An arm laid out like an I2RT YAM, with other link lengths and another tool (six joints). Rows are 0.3 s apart.
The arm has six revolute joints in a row. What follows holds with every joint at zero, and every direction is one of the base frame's. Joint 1 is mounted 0.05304 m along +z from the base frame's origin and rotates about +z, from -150 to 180 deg. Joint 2 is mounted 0.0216 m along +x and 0.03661 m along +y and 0.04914 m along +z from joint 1 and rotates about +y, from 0 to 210 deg. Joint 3 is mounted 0.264 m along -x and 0.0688 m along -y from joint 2 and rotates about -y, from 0 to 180 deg. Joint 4 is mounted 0.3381 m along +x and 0.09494 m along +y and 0.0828 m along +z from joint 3 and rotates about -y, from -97 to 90 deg. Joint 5 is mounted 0.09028 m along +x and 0.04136 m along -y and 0.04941 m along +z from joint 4 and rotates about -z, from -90 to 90 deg. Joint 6 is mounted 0.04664 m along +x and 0.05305 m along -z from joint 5 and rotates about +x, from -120 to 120 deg. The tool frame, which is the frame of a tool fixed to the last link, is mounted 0.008 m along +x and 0.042 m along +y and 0.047 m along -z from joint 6; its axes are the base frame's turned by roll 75.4, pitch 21.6 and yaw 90 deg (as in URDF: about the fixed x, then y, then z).
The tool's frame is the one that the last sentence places.
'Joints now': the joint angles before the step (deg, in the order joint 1, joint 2, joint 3, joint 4, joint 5, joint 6). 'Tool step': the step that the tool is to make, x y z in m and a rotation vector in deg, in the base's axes. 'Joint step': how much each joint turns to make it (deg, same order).
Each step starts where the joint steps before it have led.
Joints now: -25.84, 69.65, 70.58, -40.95, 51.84, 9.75
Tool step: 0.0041, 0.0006, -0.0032, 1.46, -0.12, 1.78
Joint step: -0.08, 0.75, 0.16, 0.24, -2.30, -0.24
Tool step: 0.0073, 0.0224, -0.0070, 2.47, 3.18, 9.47
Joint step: 2.97, 0.35, -0.55, 0.71, -5.55, -5.12
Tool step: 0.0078, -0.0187, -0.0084, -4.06, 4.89, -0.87
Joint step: -0.96, 3.09, 0.66, 4.09, 3.56, -6.33
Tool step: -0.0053, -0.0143, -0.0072, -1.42, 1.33, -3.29
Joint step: -1.83, 0.19, -1.09, 1.26, 2.30, -0.78
